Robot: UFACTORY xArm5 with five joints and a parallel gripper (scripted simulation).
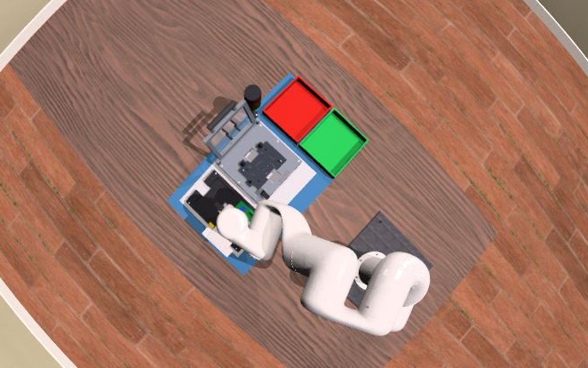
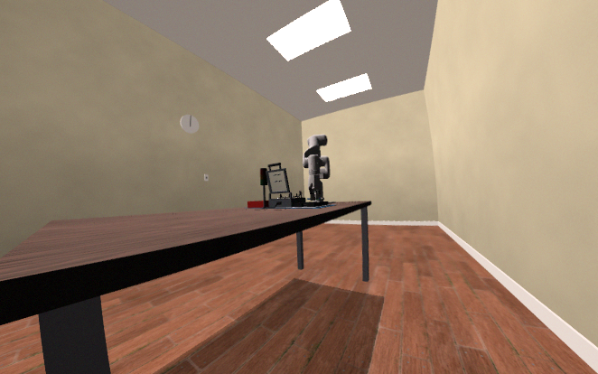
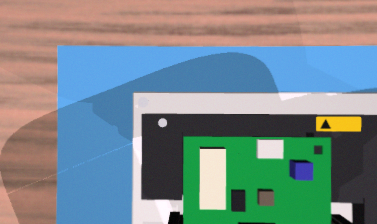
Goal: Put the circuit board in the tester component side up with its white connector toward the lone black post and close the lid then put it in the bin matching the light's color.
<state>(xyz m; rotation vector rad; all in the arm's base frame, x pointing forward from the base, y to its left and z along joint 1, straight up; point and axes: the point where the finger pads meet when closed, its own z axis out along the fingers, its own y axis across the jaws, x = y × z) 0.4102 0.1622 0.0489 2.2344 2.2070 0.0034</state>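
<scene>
Now: hand 18 cm short of the tester lid, 17 cm to the left of it and 13 cm below it. From my hand the other things lie so: green bin 5 cm behind, 37 cm to the right, 4 cm below; green circuit board right at my hand; red bin 10 cm ahead, 37 cm to the right, 4 cm below.
</scene>
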